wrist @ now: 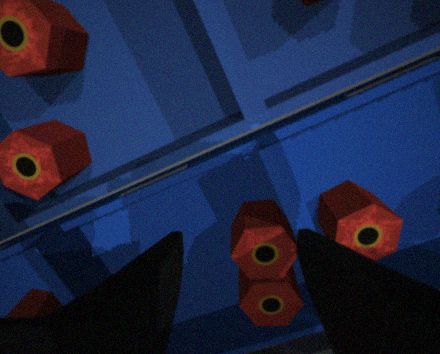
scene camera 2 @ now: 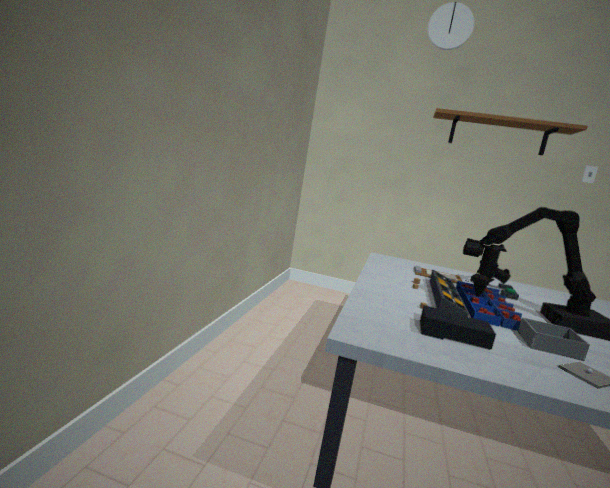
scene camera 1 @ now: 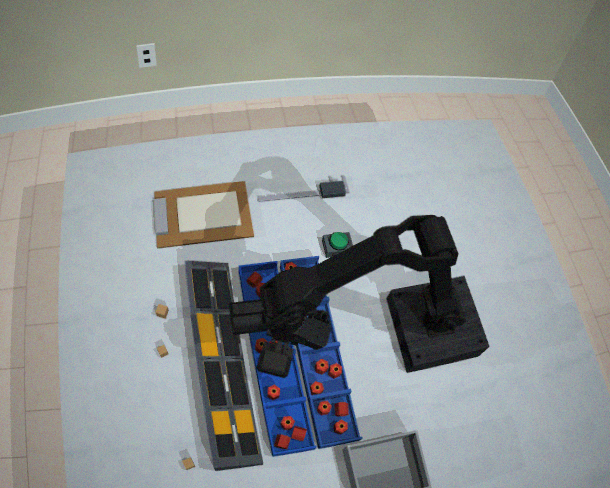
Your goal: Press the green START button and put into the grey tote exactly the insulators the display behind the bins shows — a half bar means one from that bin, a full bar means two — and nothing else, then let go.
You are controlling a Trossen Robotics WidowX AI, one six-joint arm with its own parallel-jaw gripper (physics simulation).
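My gripper is open, pointing down over the blue bins. In the wrist view, two red insulators stand close together between the spread fingers, nearer the right one, not gripped; another insulator is beyond the right finger. In scene camera 1 the arm hides the fingertips. The display shows a full yellow bar in the left column, second row from the top, and half bars in both bottom-row columns. The green START button is unobstructed. No insulator shows in the visible part of the grey tote.
Bin walls stand close around the fingers. Red cubes lie among insulators in some bins. A clipboard and a caliper-like tool lie beyond the bins. Small tan blocks lie behind the display. A flat plate lies near the tote.
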